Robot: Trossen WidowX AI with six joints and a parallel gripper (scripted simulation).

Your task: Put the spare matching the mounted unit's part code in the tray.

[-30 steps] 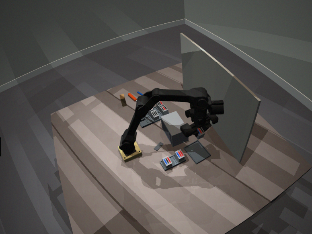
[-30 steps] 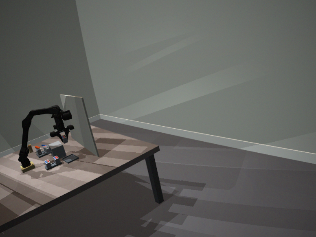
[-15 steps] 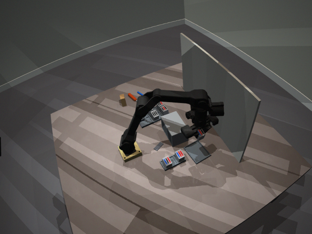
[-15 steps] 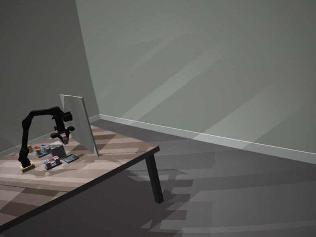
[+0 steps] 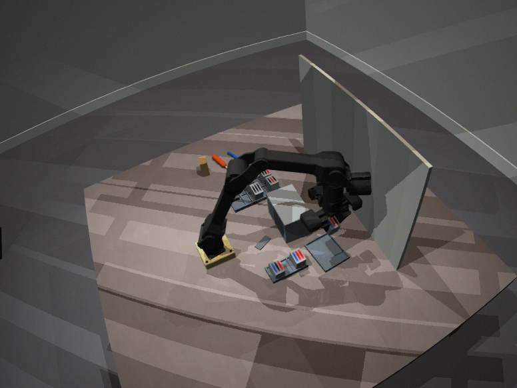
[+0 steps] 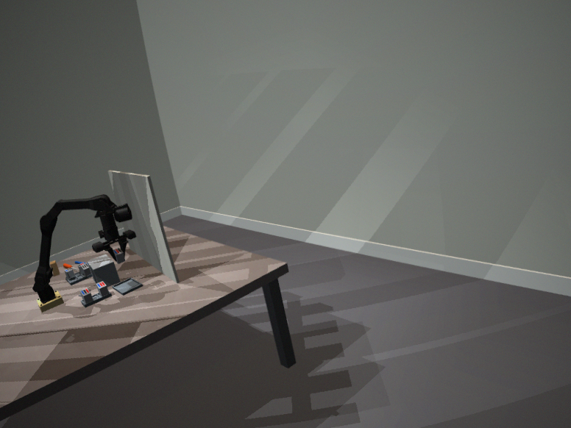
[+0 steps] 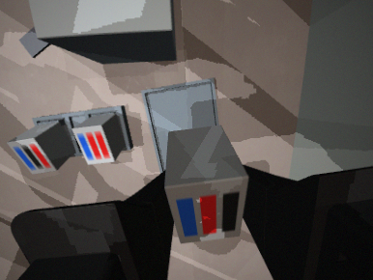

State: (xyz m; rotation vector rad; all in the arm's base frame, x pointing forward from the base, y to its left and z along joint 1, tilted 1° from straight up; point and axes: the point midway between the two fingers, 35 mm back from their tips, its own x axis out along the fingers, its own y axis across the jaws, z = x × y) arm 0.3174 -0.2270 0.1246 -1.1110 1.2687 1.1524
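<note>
Right now the dark flat tray is 1 cm behind my gripper tip and 12 cm below it. The rest, counted from my gripper tip: tall grey panel 20 cm ahead, 14 cm to the left, 10 cm above; then grey box 3 cm behind, 19 cm to the left, 8 cm below; then grey spare 3 cm above.
</note>
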